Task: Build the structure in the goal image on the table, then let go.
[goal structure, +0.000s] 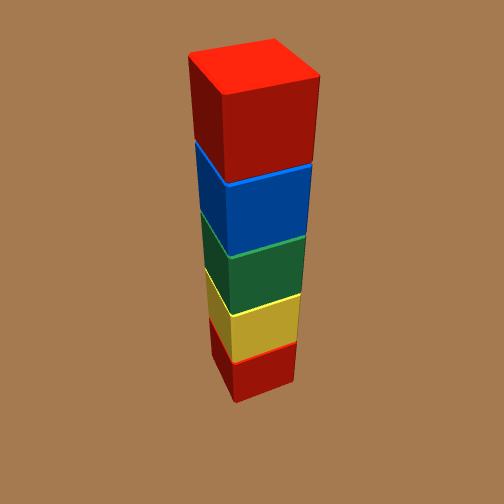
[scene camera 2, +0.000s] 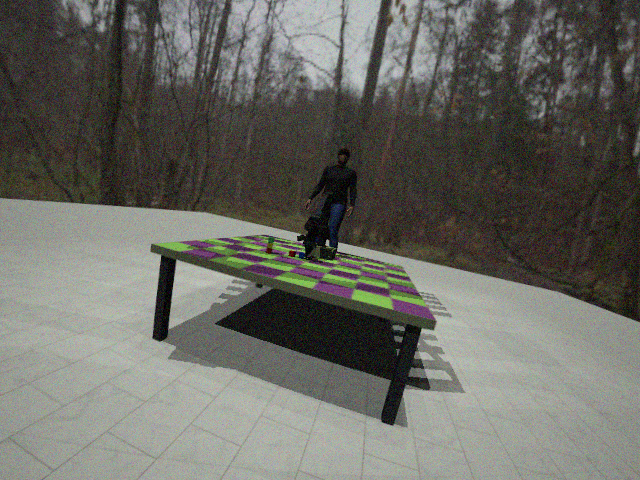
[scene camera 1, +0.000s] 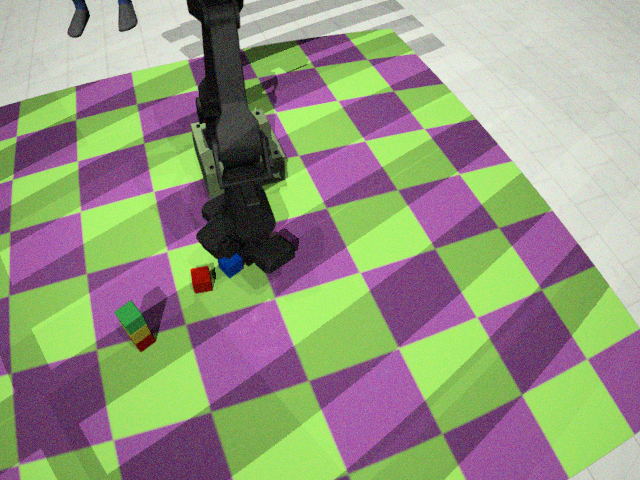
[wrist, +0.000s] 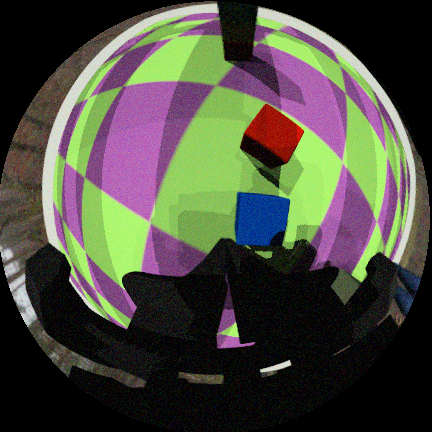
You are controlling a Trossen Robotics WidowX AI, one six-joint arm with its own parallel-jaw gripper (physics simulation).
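Places are measured from the arm's base along level axes (x ahead, y left, z up), in millimetres.
Pixels of known places: gripper, fingertip midpoint: [scene camera 2: 305,257] [scene camera 1: 249,264] [wrist: 224,242]; arm's base, link origin: [scene camera 2: 321,245].
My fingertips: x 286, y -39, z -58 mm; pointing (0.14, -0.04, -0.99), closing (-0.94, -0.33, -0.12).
Observation:
Ahead of a thing's pixels: the offset from my fingertips to its top centre. Level surfaces: height alone.
A blue cube @(dz +18, dx -14, dy -31 mm) [scene camera 1: 230,264] [wrist: 261,219] lies on the checkered table @(dz -15 mm) [scene camera 1: 413,310] [scene camera 2: 335,289], just ahead of my fingertips and a little to one side of them. My gripper [scene camera 1: 247,258] [wrist: 233,247] is low at the table and shut, with nothing between the fingers. A red cube @(dz +18, dx +1, dy -90 mm) [scene camera 1: 201,278] [wrist: 273,135] lies a short way beyond the blue one, turned at an angle. A stack [scene camera 1: 135,325] [wrist: 238,36] [scene camera 2: 270,245] of three cubes stands farther off, green on top, yellow in the middle, red at the bottom.
The arm's base [scene camera 1: 237,154] stands on the table behind the gripper. A person [scene camera 2: 335,196] stands beyond the table's far edge; the feet show in scene camera 1 [scene camera 1: 77,20]. Pale tiled floor surrounds the table.

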